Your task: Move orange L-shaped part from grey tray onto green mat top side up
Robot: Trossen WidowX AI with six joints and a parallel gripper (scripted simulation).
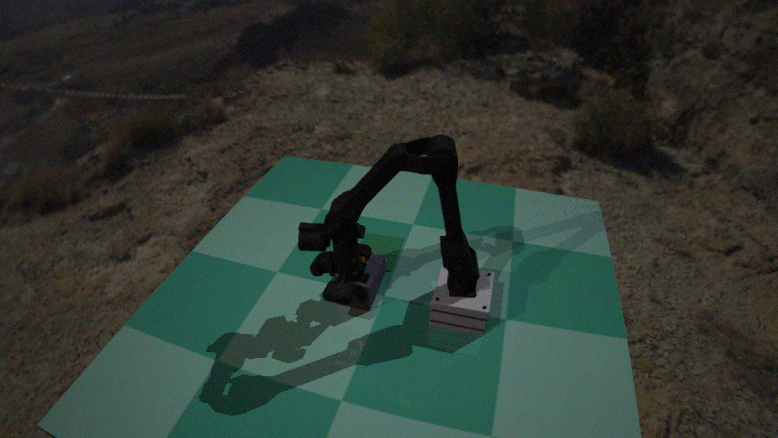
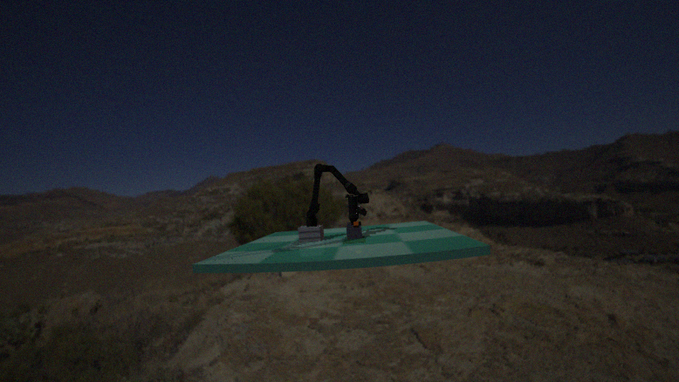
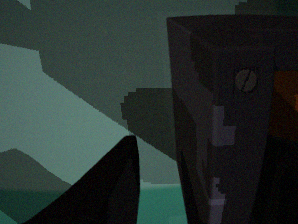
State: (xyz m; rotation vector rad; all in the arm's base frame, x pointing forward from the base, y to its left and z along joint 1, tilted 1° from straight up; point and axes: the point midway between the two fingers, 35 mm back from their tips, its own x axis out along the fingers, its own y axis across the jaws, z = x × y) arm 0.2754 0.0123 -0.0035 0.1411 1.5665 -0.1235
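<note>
The orange L-shaped part is 5 cm to the right of my gripper tip, 1 cm below it and 1 cm behind it. From my gripper tip the other things lie so: green mat: 23 cm to the right, 6 cm below, 4 cm behind.
</note>
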